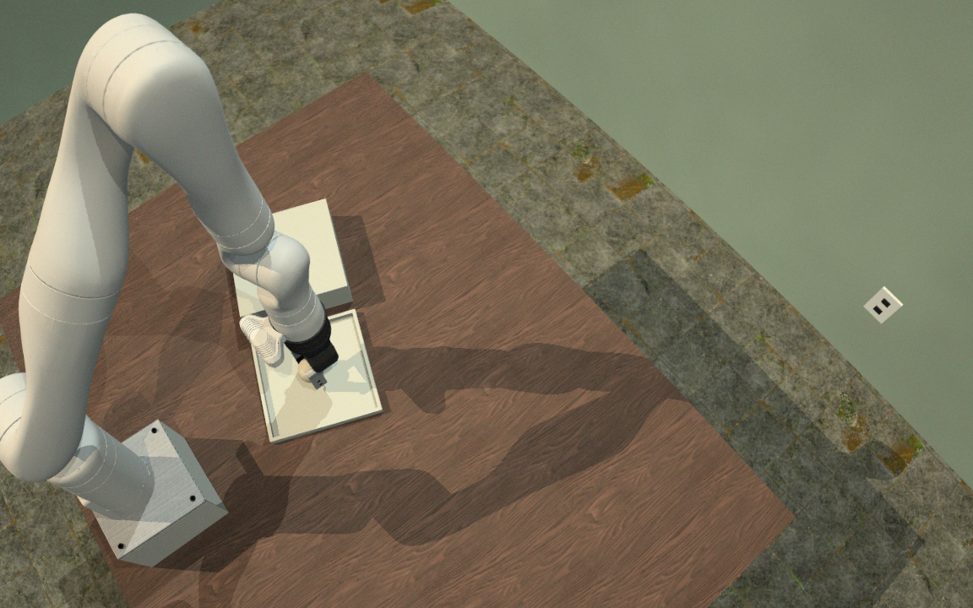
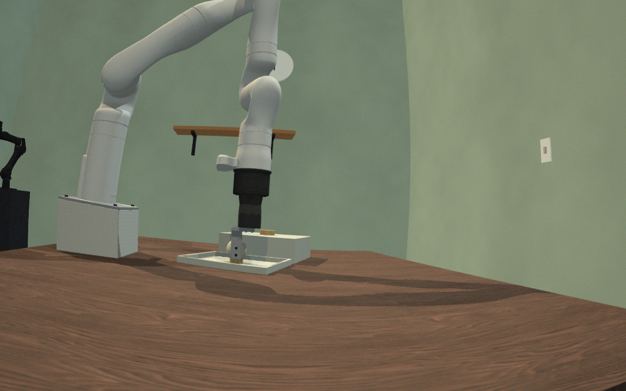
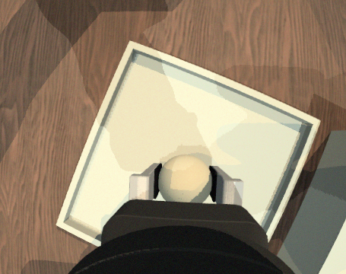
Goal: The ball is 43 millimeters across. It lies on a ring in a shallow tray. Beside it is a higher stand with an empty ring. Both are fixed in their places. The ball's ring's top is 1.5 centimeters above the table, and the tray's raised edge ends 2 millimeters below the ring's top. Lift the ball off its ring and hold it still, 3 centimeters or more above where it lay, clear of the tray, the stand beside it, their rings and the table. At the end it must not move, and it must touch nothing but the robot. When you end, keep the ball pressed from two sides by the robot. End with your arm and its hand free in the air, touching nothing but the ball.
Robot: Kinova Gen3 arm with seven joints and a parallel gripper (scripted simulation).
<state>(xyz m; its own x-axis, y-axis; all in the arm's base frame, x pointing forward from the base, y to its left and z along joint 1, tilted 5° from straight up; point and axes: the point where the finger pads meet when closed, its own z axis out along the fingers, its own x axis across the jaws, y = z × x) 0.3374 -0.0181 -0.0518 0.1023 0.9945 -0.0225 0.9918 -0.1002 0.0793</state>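
Now: hand 3 cm above the shallow cream tray. From my hand the other things lie so: stand (9 cm ahead, 19 cm to the left, 1 cm above); cream ball (right at my hand).
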